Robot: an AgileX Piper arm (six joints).
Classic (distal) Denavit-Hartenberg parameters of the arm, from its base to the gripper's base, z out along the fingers. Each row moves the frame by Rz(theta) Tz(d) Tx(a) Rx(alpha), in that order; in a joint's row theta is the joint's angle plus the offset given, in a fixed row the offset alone. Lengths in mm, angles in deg.
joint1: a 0, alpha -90, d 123, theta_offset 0
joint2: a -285.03, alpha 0, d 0, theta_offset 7.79
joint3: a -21.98, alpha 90, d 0, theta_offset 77.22
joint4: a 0, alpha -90, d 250.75, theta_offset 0
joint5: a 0, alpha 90, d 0, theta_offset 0
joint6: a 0, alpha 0, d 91, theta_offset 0
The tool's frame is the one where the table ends.
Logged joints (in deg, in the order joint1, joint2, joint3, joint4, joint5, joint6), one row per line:
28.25 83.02 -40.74 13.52 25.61 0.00
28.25 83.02 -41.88 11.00 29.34 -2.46
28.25 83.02 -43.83 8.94 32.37 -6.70
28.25 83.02 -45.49 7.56 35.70 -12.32
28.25 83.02 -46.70 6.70 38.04 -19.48
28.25 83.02 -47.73 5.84 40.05 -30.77
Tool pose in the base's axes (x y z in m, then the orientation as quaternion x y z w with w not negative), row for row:
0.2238 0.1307 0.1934 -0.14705 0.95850 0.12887 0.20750
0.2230 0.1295 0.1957 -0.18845 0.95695 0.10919 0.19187
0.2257 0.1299 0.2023 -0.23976 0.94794 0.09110 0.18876
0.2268 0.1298 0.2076 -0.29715 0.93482 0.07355 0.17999
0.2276 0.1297 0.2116 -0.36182 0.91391 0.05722 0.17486
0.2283 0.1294 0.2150 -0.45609 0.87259 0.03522 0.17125
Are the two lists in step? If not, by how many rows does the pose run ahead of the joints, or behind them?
They are in step.
